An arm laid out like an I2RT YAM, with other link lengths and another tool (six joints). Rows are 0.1 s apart.
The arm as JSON. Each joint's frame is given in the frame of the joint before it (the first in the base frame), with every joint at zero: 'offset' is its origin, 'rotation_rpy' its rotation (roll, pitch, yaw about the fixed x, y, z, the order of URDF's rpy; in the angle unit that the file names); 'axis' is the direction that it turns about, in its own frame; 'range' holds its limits. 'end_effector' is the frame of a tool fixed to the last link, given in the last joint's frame.
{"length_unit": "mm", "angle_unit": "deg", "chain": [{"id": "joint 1", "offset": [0.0, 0.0, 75.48], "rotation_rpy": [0.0, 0.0, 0.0], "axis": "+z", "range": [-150.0, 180.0]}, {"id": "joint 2", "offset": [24.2, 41.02, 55.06], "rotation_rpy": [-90.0, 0.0, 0.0], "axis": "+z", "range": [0.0, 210.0]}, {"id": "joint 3", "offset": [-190.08, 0.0, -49.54], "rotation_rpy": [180.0, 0.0, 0.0], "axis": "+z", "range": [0.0, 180.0]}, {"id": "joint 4", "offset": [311.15, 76.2, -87.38], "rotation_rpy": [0.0, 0.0, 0.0], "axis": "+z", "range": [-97.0, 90.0]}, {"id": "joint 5", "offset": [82.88, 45.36, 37.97], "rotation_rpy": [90.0, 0.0, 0.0], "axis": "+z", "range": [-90.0, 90.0]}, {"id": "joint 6", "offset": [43.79, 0.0, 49.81], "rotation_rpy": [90.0, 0.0, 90.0], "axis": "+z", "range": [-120.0, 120.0]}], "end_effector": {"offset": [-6.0, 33.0, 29.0], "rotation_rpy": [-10.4, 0.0, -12.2]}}
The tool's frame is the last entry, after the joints.
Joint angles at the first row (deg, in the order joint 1, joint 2, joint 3, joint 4, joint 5, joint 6):
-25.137, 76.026, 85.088, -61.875, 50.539, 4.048
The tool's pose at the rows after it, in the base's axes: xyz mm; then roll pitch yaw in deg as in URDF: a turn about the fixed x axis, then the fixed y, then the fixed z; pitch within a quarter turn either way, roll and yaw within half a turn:
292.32 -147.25 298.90 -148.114 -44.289 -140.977
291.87 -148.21 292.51 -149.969 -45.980 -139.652
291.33 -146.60 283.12 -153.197 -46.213 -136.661
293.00 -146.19 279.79 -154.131 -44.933 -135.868
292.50 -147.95 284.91 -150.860 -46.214 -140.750
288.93 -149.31 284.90 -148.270 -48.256 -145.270
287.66 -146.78 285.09 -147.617 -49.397 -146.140
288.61 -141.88 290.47 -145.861 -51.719 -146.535
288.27 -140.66 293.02 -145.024 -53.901 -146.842
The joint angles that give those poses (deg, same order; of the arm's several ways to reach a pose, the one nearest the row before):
-25.136, 76.288, 83.765, -61.788, 49.306, 3.344
-25.137, 76.641, 82.885, -61.788, 50.096, 2.465
-25.050, 76.813, 81.656, -62.399, 49.225, 2.284
-25.137, 77.341, 81.822, -62.840, 47.900, 3.157
-25.050, 77.781, 82.789, -63.104, 51.054, 4.916
-25.048, 77.521, 82.177, -63.281, 54.666, 6.326
-24.524, 77.257, 81.826, -63.631, 56.159, 6.593
-23.208, 76.729, 81.738, -62.756, 58.524, 4.669
-22.677, 76.378, 81.387, -61.874, 60.380, 2.727

